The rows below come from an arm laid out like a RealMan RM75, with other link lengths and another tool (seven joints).
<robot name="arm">
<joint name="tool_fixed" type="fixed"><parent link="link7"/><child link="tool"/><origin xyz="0.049 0.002 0.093" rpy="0 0.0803 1.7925"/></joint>
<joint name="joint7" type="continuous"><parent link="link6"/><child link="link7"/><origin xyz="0 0 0.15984" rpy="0 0 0"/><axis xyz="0 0 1"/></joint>
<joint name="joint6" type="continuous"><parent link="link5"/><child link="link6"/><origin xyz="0 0 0" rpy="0 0 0"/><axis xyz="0 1 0"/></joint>
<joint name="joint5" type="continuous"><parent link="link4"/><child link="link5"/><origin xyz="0 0 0.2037" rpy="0 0 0"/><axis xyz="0 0 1"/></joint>
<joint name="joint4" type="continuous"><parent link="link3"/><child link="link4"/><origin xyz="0 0 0" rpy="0 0 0"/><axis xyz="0 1 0"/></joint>
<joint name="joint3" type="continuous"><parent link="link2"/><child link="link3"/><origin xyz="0 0 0.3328" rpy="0 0 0"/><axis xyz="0 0 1"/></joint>
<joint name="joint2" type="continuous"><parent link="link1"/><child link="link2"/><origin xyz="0 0 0" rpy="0 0 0"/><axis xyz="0 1 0"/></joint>
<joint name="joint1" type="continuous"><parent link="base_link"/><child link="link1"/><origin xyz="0 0 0.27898" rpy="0 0 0"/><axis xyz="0 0 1"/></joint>
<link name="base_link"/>
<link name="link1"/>
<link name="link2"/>
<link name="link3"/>
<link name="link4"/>
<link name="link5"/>
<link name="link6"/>
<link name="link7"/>
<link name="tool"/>
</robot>
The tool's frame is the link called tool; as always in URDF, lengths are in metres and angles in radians. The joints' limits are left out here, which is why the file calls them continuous.
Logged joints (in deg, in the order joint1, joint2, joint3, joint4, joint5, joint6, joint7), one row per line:
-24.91, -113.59, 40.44, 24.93, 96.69, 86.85, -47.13
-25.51, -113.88, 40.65, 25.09, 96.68, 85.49, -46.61
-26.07, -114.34, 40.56, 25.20, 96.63, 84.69, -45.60
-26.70, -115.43, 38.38, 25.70, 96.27, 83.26, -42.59
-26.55, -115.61, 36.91, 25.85, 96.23, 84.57, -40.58
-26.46, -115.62, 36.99, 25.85, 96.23, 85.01, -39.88
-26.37, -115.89, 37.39, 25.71, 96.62, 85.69, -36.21
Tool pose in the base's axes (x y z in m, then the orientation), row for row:
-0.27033, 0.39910, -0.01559, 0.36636, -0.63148, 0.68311, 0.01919
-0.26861, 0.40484, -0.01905, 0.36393, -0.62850, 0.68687, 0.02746
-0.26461, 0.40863, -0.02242, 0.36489, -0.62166, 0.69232, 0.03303
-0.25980, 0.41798, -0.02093, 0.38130, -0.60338, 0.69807, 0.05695
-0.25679, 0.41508, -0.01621, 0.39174, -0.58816, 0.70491, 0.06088
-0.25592, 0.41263, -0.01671, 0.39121, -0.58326, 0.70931, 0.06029
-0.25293, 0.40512, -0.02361, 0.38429, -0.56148, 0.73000, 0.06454
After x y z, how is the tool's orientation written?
As a quaternion, w x y z.
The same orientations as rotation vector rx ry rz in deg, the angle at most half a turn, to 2 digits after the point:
-92.99, 100.59, 2.83
-92.66, 101.26, 4.05
-91.61, 102.02, 4.87
-88.23, 102.07, 8.33
-85.58, 102.57, 8.86
-84.89, 103.23, 8.77
-81.98, 106.59, 9.42

